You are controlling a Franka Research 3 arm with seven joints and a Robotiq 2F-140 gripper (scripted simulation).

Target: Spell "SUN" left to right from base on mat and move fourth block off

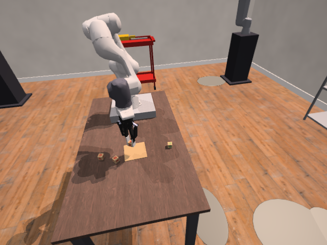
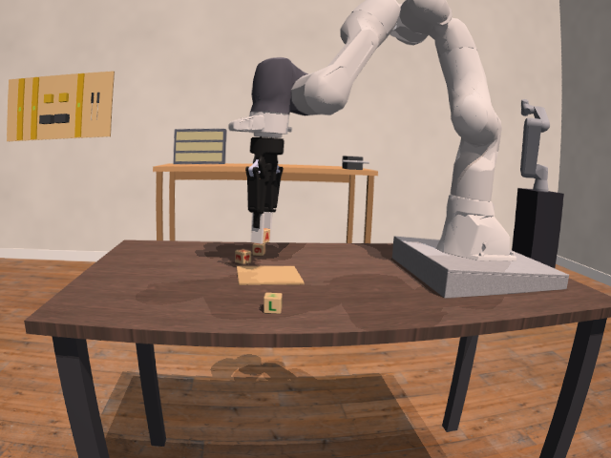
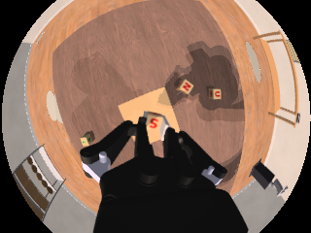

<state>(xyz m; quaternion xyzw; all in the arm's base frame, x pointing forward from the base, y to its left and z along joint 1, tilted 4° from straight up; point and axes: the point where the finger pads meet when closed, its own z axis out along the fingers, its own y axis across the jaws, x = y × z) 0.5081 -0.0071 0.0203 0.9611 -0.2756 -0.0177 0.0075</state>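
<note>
Now: hand 20 mm past the mat, 10 mm to the right of it and 110 mm above it. Also, from my hand: S block 20 mm below; N block 40 mm ahead, 110 mm to the right, 90 mm below; U block 200 mm to the right, 90 mm below.
</note>
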